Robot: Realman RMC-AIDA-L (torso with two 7-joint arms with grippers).
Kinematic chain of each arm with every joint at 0, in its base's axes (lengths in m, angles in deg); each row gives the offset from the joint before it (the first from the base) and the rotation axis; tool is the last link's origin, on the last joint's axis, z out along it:
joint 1: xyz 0 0 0.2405 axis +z
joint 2: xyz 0 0 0 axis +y
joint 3: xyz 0 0 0.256 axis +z
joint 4: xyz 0 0 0 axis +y
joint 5: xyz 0 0 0.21 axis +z
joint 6: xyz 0 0 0 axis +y
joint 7: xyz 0 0 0.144 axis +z
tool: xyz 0 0 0
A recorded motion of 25 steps. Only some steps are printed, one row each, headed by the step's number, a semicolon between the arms.
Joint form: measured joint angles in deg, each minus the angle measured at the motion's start. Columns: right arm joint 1, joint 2, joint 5, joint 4, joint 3, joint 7, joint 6; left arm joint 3, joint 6, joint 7, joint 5, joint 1, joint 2, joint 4.
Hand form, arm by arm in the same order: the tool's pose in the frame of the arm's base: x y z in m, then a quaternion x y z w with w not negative. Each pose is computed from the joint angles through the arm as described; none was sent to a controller.
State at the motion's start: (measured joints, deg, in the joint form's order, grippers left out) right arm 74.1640 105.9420 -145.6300 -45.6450 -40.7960 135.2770 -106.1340; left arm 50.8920 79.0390 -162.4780 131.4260 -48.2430 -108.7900 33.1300
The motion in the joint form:
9: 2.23 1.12 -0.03 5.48 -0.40 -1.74 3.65; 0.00 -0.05 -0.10 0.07 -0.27 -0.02 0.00
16: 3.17 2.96 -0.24 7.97 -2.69 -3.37 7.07; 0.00 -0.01 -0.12 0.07 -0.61 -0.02 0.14
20: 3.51 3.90 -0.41 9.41 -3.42 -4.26 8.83; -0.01 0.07 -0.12 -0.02 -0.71 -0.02 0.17
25: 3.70 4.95 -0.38 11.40 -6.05 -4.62 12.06; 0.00 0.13 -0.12 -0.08 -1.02 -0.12 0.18
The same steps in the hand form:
9: 0.0279 0.4434 0.0725 -0.95849 0.28014 -0.04005 0.03493; -0.2268 0.4175 0.0302 -0.70767 -0.69551 -0.06715 0.10464
16: 0.0252 0.4430 0.0489 -0.96297 0.26244 -0.05353 0.03073; -0.2240 0.4191 0.0306 -0.71021 -0.69284 -0.06775 0.10481
20: 0.0254 0.4423 0.0370 -0.96453 0.25602 -0.05798 0.02770; -0.2229 0.4194 0.0307 -0.71093 -0.69218 -0.06838 0.10392
25: 0.0285 0.4425 0.0206 -0.96485 0.25060 -0.07218 0.03236; -0.2202 0.4202 0.0298 -0.71292 -0.69034 -0.06877 0.10221

